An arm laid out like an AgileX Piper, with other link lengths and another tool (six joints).
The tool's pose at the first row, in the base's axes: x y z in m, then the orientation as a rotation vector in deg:
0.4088, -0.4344, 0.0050, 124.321, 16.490, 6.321
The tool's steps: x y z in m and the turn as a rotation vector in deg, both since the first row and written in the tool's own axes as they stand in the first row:
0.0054, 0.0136, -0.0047, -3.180, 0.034, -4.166
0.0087, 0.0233, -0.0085, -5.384, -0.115, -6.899
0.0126, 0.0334, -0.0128, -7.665, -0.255, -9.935
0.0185, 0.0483, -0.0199, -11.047, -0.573, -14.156
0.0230, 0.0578, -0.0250, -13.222, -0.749, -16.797
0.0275, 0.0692, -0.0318, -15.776, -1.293, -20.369
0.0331, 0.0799, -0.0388, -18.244, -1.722, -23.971
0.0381, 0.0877, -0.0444, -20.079, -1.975, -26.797
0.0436, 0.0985, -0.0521, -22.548, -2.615, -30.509
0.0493, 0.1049, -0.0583, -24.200, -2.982, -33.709
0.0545, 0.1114, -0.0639, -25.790, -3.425, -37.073
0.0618, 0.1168, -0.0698, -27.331, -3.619, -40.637
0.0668, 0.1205, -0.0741, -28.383, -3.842, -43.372
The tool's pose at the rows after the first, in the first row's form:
0.4154, -0.4369, 0.0187, 120.424, 20.600, 4.411
0.4195, -0.4384, 0.0287, 117.695, 23.117, 3.010
0.4241, -0.4396, 0.0393, 114.777, 25.889, 1.481
0.4310, -0.4408, 0.0554, 110.428, 29.539, -0.710
0.4360, -0.4409, 0.0660, 107.601, 31.762, -2.026
0.4409, -0.4407, 0.0791, 104.098, 34.595, -4.144
0.4468, -0.4397, 0.0917, 100.603, 37.458, -6.138
0.4519, -0.4383, 0.1011, 97.913, 39.715, -7.611
0.4576, -0.4368, 0.1142, 94.261, 42.432, -9.812
0.4630, -0.4341, 0.1229, 91.516, 44.912, -11.574
0.4681, -0.4319, 0.1313, 88.712, 47.467, -13.482
0.4749, -0.4284, 0.1389, 85.816, 50.294, -15.234
0.4796, -0.4258, 0.1442, 83.672, 52.415, -16.657

